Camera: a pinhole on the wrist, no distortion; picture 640 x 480 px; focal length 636.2 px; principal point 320.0 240.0 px. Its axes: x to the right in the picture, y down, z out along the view. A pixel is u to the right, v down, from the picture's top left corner.
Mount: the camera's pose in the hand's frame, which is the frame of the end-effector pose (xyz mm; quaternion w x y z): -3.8 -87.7 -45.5 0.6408 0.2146 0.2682 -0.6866
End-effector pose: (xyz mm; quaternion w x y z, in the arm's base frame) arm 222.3 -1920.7 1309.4 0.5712 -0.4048 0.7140 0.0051
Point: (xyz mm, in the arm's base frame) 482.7 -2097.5 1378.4
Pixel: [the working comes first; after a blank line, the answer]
In the camera's frame: 64.7 36.6 254.6

481.7 331.4
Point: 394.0 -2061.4 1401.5
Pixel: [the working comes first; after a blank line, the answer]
In the camera's frame: 58.1 2.5 162.4

547.7 249.8
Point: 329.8 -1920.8 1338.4
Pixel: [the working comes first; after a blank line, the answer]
In the camera's frame: -85.3 -33.8 85.1

outside the picture
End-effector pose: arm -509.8 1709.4 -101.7 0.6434 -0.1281 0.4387 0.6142
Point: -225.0 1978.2 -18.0
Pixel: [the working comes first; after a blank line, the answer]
In the camera's frame: -200.5 51.1 361.4

outside the picture
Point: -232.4 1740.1 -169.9
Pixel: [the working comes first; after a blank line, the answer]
In the camera's frame: 46.3 28.3 225.8

450.5 319.7
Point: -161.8 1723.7 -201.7
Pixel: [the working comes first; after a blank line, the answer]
In the camera's frame: 107.5 33.2 275.8

567.9 316.5
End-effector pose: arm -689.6 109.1 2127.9 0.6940 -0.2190 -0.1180 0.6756
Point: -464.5 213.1 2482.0
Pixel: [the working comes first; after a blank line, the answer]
In the camera's frame: 34.7 57.6 385.9

377.2 335.0
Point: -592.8 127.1 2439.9
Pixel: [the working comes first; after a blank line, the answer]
In the camera's frame: -66.4 -34.7 302.8

180.5 167.2
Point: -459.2 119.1 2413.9
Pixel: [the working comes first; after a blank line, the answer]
In the camera's frame: 69.1 -19.6 306.1

463.5 199.3
